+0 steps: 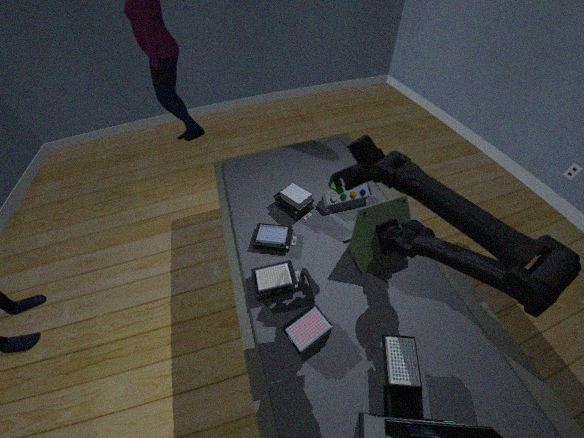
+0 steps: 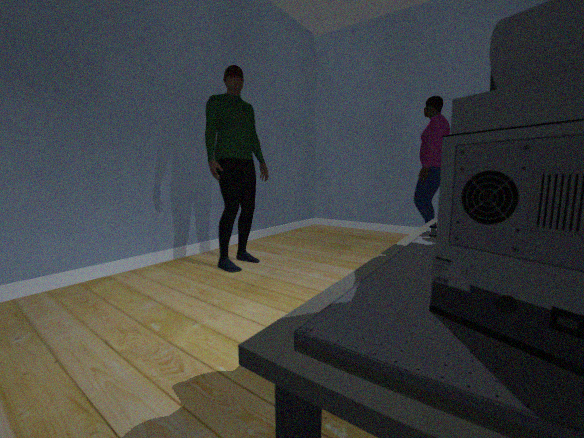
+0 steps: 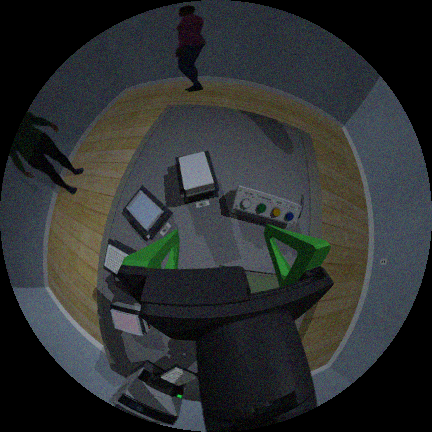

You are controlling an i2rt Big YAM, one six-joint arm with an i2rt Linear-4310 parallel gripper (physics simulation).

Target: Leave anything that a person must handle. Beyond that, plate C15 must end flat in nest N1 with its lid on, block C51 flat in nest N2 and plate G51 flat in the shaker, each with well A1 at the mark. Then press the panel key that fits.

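My gripper (image 1: 336, 184) (image 3: 222, 231) is open and empty, above the table near the key panel (image 1: 350, 198) (image 3: 267, 206). The panel has a white knob and green, yellow and blue keys. A white-topped plate (image 1: 296, 194) (image 3: 196, 171) sits on a dark holder left of it. A pale blue-topped piece (image 1: 273, 234) (image 3: 147, 209) lies in a second dark holder. A cream welled plate (image 1: 274, 277) (image 3: 115, 257) sits on a third dark base. A pink welled plate (image 1: 309, 329) (image 3: 127, 320) lies askew. A white welled plate (image 1: 402, 361) (image 3: 175, 375) is on a black stand. Labels are unreadable.
A grey instrument (image 2: 510, 200) (image 3: 150, 400) stands at the table's end beside the black stand. A green board (image 1: 380, 235) stands at the arm's base. A person in green (image 2: 232, 125) (image 3: 37, 145) and one in magenta (image 2: 435, 145) (image 3: 190, 32) stand off the table.
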